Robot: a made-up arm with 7 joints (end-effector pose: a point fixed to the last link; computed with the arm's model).
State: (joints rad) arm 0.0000 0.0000 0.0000 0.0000 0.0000 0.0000 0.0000
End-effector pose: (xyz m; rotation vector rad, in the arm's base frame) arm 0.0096 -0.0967 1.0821 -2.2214 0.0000 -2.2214
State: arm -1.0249 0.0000 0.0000 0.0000 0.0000 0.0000 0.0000
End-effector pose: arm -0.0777 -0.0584 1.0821 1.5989 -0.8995 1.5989
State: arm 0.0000 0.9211 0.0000 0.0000 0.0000 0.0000 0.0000
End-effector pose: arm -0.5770 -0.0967 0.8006 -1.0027 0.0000 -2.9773
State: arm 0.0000 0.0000 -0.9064 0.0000 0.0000 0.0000 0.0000
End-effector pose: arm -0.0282 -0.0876 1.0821 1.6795 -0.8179 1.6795
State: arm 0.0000 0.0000 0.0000 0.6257 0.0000 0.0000 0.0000
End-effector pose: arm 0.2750 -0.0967 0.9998 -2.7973 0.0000 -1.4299
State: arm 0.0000 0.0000 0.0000 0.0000 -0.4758 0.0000 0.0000
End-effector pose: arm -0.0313 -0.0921 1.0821 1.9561 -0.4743 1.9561
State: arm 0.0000 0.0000 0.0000 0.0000 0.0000 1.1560 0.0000
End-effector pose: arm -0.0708 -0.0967 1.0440 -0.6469 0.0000 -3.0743
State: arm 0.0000 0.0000 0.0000 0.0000 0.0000 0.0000 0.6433
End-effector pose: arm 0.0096 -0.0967 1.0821 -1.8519 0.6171 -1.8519
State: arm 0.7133 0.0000 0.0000 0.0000 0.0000 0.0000 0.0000
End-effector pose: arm 0.0705 -0.0668 1.0821 -1.8070 -0.6733 -1.8070
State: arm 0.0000 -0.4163 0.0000 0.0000 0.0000 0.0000 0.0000
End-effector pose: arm 0.3047 -0.0967 1.0157 -2.6325 0.0000 -1.7144
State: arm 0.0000 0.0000 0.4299 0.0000 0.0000 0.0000 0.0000
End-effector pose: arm 0.0268 -0.0888 1.0821 -1.9838 -0.4331 -1.9838
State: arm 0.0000 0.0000 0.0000 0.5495 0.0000 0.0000 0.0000
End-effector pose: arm 0.2462 -0.0967 1.0185 -2.7408 0.0000 -1.5354
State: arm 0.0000 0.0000 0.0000 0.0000 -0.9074 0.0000 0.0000
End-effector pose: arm -0.0629 -0.0721 1.0821 1.6788 -0.8186 1.6788
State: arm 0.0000 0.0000 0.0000 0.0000 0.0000 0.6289 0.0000
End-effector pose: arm -0.0400 -0.0967 1.0731 -1.4254 0.0000 -2.7996
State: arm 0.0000 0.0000 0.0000 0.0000 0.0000 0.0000 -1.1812
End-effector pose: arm 0.0096 -0.0967 1.0821 1.4901 0.9990 1.4901
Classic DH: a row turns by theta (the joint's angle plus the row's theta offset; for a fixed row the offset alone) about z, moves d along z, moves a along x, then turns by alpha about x. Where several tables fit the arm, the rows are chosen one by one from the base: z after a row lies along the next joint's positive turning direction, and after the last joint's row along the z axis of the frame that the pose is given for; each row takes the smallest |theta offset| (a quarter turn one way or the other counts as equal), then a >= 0, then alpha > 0; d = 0 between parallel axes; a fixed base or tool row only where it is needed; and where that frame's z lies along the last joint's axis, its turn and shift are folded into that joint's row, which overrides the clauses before.
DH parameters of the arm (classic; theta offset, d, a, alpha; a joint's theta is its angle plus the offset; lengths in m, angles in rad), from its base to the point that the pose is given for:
joint 1: 0 0.3502 0 1.5708
joint 2: 0 0.0533 0 -1.5708
joint 3: 0 0.2805 0.0151 -1.5708
joint 4: 0 0.0433 -0.0165 1.5708
joint 5: 0 0.3707 0 1.5708
joint 6: 1.5708 0.0867 0.0807 1.5708
joint 7: 0 0.011 0 0

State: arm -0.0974 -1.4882 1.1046 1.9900 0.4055 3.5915 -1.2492
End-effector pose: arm 0.1514 0.1588 0.2176 2.1758 0.0154 1.6623
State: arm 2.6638 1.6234 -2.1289 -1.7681 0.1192 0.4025 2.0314
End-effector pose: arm 0.0049 -0.3708 0.5252 0.5641 1.1246 -0.8301
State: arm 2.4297 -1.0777 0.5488 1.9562 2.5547 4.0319 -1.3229
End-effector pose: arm -0.3376 -0.0164 0.2690 0.6927 1.0640 1.5976
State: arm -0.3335 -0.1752 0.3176 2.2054 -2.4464 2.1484 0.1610
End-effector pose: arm 0.2919 0.0978 0.4024 1.0609 2.7193 0.7333
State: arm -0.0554 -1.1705 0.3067 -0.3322 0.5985 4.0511 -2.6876
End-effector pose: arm 0.5456 -0.0836 0.5961 0.5567 -1.7441 0.0828
